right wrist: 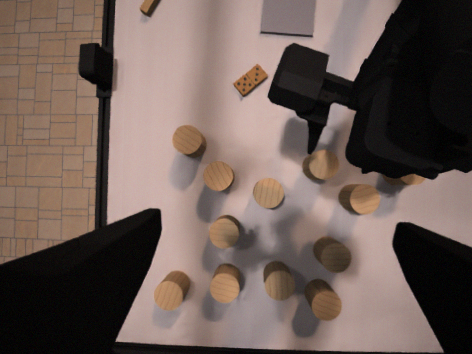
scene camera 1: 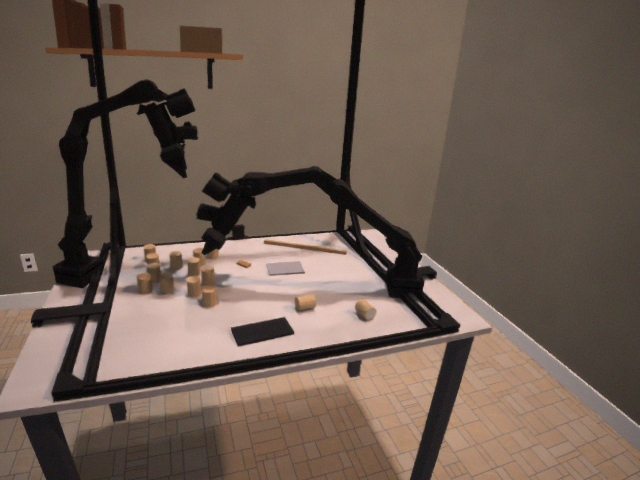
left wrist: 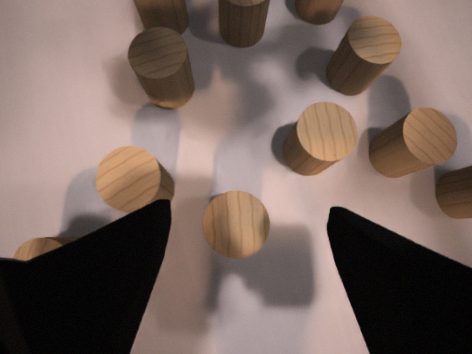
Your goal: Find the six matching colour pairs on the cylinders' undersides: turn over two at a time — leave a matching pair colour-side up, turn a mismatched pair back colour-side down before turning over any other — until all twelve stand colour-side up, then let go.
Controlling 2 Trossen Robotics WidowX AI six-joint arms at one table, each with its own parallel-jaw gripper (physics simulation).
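Places are measured from the left arm's base along level axes (x ahead, y right, z down), in metres.
Pixels of known places: left gripper, between the fingertips: point(right wrist: 336, 160) point(scene camera 1: 206, 249) point(left wrist: 250, 214); right gripper, between the fingertips: point(right wrist: 276, 226) point(scene camera 1: 185, 173); left arm's base, origin of its link: point(scene camera 1: 405, 272); right arm's base, origin of its link: point(scene camera 1: 77, 261).
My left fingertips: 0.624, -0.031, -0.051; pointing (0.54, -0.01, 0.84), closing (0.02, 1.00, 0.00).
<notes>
For each thing: its top centre in the pictures, then the offset to it from my left fingertips, as dx, dy, dz.
- neighbouring cylinder, centre of its top: point(left wrist: 327, 130) point(right wrist: 268, 193) point(scene camera 1: 193, 259) +0.060, +0.052, +0.066
- black slab, centre of its top: point(scene camera 1: 262, 329) -0.209, -0.232, +0.108
- grey plate, centre of its top: point(scene camera 1: 285, 267) -0.234, +0.126, +0.110
- domino, centre of its top: point(right wrist: 250, 79) point(scene camera 1: 243, 262) -0.089, +0.135, +0.108
- wooden stick, centre of its top: point(scene camera 1: 304, 245) -0.291, +0.303, +0.103
Twelve wooden cylinders stand upright in a loose group; the tops that show are plain wood grain and their undersides are hidden. My left gripper point(scene camera 1: 207, 251) point(left wrist: 250, 214) is partly open and empty, tilted down above the group. One cylinder point(left wrist: 236, 225) point(right wrist: 322, 165) shows between its fingertips in the left wrist view, below them. A neighbouring cylinder point(left wrist: 327, 131) point(right wrist: 268, 193) and another cylinder point(left wrist: 129, 178) point(right wrist: 365, 198) stand on either side of it. My right gripper point(scene camera 1: 184, 175) point(right wrist: 276, 226) is wide open and empty, high above the group.
Two more cylinders lie on their sides: one point(scene camera 1: 305, 302), and one point(scene camera 1: 366, 310) with a pale grey end. A black slab point(scene camera 1: 262, 331) lies at the front. A grey plate point(scene camera 1: 285, 268) point(right wrist: 288, 17), a domino point(scene camera 1: 244, 263) point(right wrist: 250, 80) and a wooden stick point(scene camera 1: 305, 246) lie farther back.
</notes>
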